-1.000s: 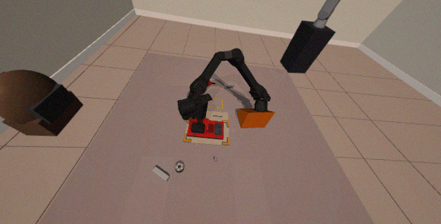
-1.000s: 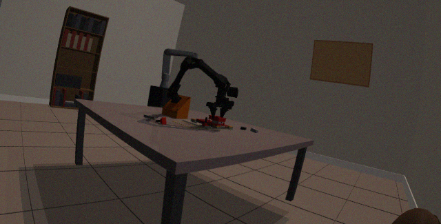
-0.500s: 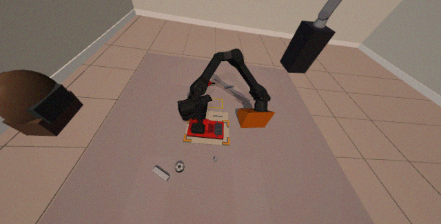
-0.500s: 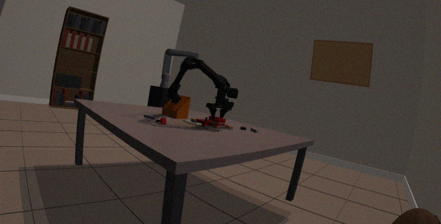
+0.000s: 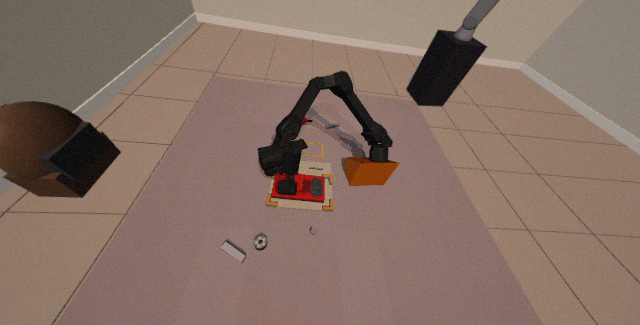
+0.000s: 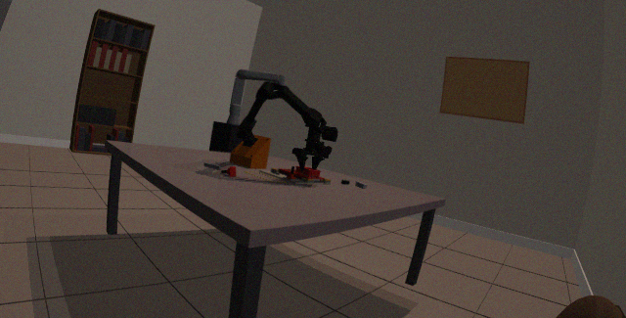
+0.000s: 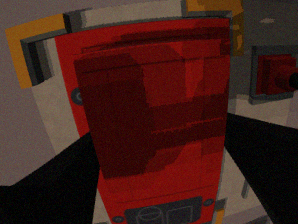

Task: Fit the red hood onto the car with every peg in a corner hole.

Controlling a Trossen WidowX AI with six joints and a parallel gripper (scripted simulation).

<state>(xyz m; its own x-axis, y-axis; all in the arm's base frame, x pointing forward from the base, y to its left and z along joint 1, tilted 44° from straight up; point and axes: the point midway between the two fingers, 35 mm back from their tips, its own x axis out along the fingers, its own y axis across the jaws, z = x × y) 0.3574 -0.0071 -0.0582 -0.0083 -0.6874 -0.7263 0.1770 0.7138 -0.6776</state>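
Now: gripper tip 1 cm below the red hood. From my gripper tip the other things lie so: wheel (10 cm ahead, 20 cm to the left, 3 cm below); then grey engine block (1 cm to the left, 2 cm below); then screw (7 cm behind, 18 cm to the left, 3 cm below).
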